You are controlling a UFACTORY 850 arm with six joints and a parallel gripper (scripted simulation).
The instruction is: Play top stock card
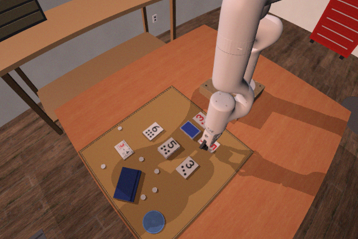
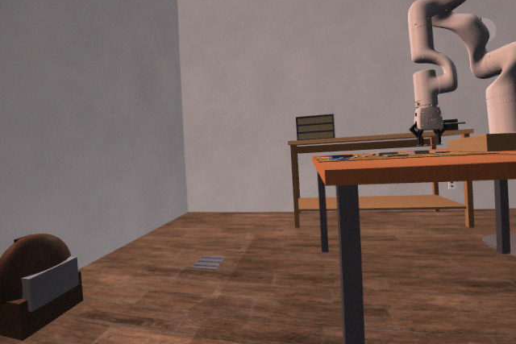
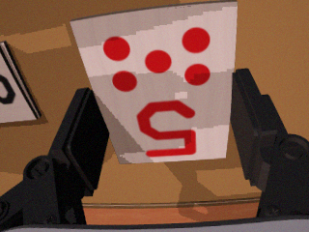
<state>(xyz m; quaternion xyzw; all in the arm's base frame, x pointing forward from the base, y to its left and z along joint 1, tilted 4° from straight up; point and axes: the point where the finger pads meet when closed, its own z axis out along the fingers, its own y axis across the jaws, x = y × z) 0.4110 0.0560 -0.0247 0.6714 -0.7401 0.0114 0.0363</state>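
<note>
The black 6 card lies 26 cm to the right of my hand, 10 cm ahead of it and 5 cm below it. The rest, counted from my hand: red 5 card 1 cm below; red 3 card 11 cm to the right, 11 cm behind, 5 cm below; black 3 card 14 cm ahead, 5 cm below, 2 cm to the right.
</note>
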